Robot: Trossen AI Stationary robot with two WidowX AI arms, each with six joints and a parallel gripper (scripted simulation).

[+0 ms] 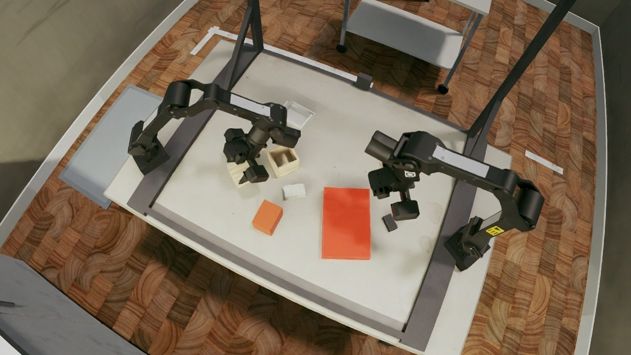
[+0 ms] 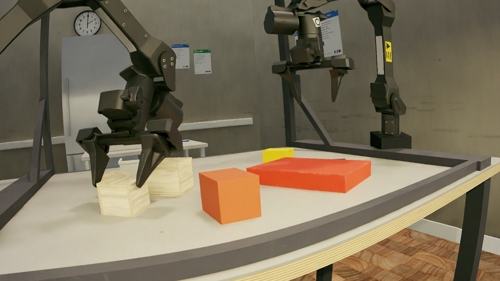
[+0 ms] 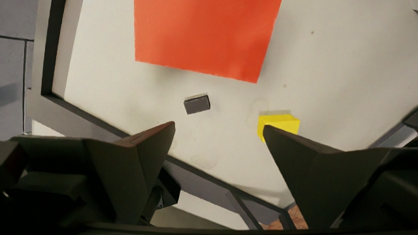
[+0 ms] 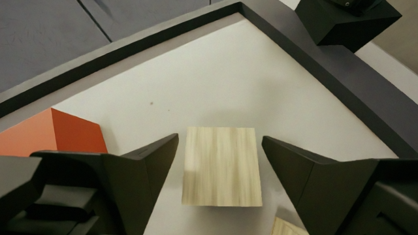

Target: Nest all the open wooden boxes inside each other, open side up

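The medium wooden box is 4 cm below my right hand. The rest, counted from my right hand: small wooden box: 12 cm behind, 6 cm below; then largest wooden box: 11 cm to the left, 8 cm behind, 5 cm below; then orange cube: 13 cm to the left, 11 cm ahead, 4 cm below.
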